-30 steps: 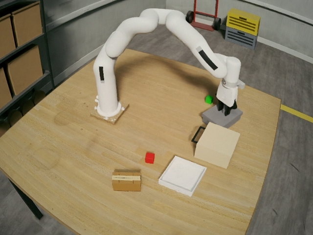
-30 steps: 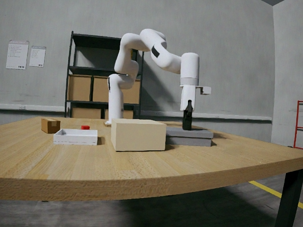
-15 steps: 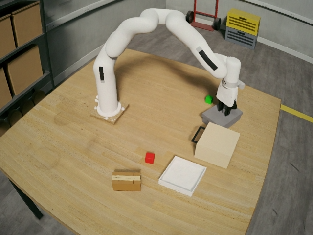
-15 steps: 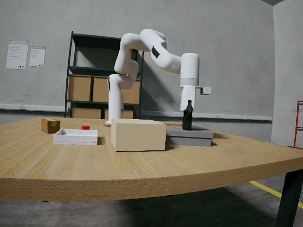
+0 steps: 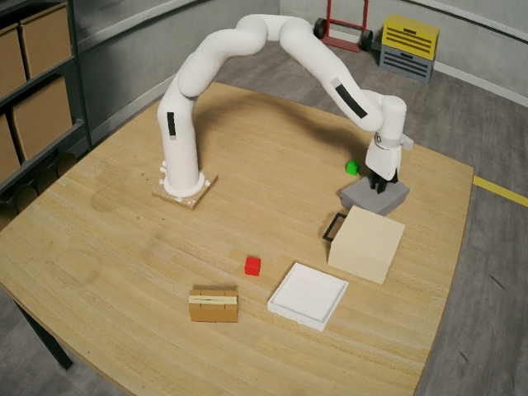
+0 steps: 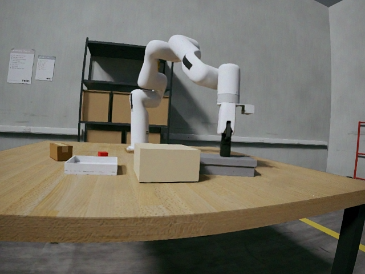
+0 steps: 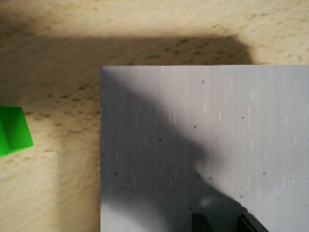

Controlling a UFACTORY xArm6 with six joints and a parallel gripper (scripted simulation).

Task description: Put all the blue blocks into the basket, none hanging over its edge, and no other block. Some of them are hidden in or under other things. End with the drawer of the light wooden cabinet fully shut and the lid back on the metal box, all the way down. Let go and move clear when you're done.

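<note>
My gripper is now 30 mm above the grey lid. From my hand the other things lie so: metal box 50 mm below; then light wooden cabinet 50 mm ahead, 210 mm to the right, 30 mm below; then white basket 420 mm to the right, 60 mm below.
</note>
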